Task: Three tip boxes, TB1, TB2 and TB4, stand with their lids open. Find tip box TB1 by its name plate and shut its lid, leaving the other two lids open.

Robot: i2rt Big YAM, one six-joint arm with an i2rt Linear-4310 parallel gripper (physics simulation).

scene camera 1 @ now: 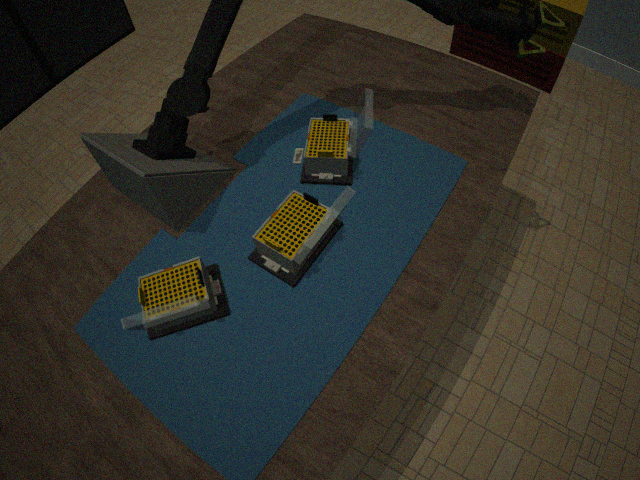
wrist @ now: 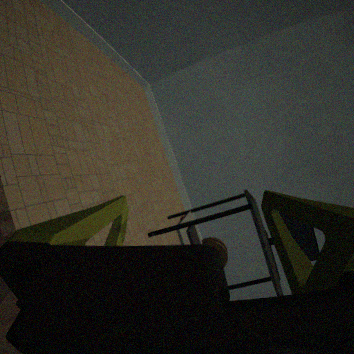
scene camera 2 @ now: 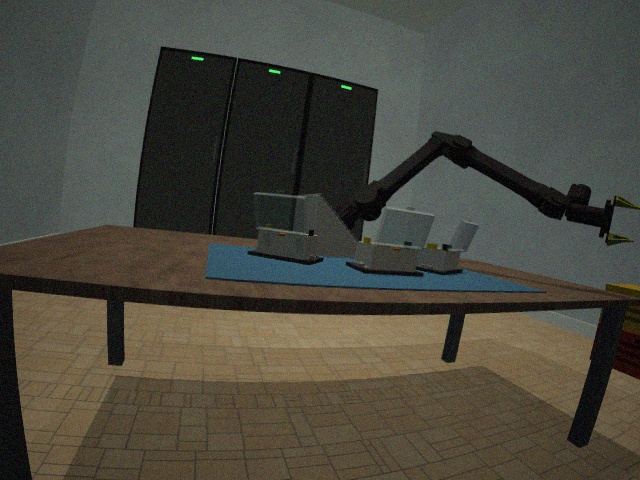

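Pixels of known places: gripper, fingertip midpoint: [scene camera 1: 554, 38] [wrist: 195, 201] [scene camera 2: 638, 224]; arm's base at its link origin: [scene camera 1: 163, 152] [scene camera 2: 335, 225].
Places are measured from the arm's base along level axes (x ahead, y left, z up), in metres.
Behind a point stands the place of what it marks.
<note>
Three tip boxes with yellow racks stand on the mat, lids open. One box [scene camera 1: 175, 294] [scene camera 2: 283, 245] @(x 0.268, y -0.225, z -0.051 m) is at the lower left in scene camera 1, its lid [scene camera 1: 132, 322] @(x 0.271, y -0.290, z 0.059 m) [scene camera 2: 279, 212] @(x 0.294, y -0.249, z 0.022 m) raised. The middle box [scene camera 1: 291, 227] [scene camera 2: 387, 257] @(x 0.373, y -0.015, z -0.047 m) has its lid [scene camera 1: 342, 202] @(x 0.414, y 0.036, z 0.059 m) [scene camera 2: 406, 227] @(x 0.408, y 0.002, z 0.024 m) raised. The third box [scene camera 1: 327, 138] [scene camera 2: 439, 259] @(x 0.320, y 0.179, z -0.047 m) is farthest up in scene camera 1, its lid [scene camera 1: 368, 108] @(x 0.340, y 0.251, z 0.060 m) [scene camera 2: 464, 236] @(x 0.345, y 0.234, z 0.021 m) upright. White name plates [scene camera 1: 325, 176] @(x 0.300, y 0.154, z -0.066 m) [scene camera 1: 272, 265] @(x 0.332, y -0.063, z -0.066 m) [scene camera 1: 216, 287] @(x 0.273, y -0.152, z -0.066 m) are too blurred to read. My gripper [scene camera 1: 554, 37] @(x 0.612, y 0.687, z 0.125 m) [scene camera 2: 635, 223] @(x 0.612, y 0.687, z 0.125 m) [wrist: 195, 201] @(x 0.612, y 0.687, z 0.125 m) is open and empty, high and away from the boxes.
The blue mat [scene camera 1: 310, 335] @(x 0.454, y -0.128, z -0.084 m) [scene camera 2: 258, 271] @(x 0.438, y -0.306, z -0.084 m) lies on the brown table [scene camera 1: 62, 382] @(x 0.127, y -0.479, z -0.087 m) [scene camera 2: 67, 258] @(x 0.457, y -0.635, z -0.087 m). The arm's grey wedge base [scene camera 1: 170, 191] @(x 0.108, y -0.071, z 0.012 m) [scene camera 2: 330, 227] @(x 0.108, y -0.056, z -0.004 m) stands beside the mat. A small white card [scene camera 1: 298, 155] @(x 0.208, y 0.187, z -0.082 m) lies beside the third box. Dark cabinets [scene camera 2: 258, 155] stand behind.
</note>
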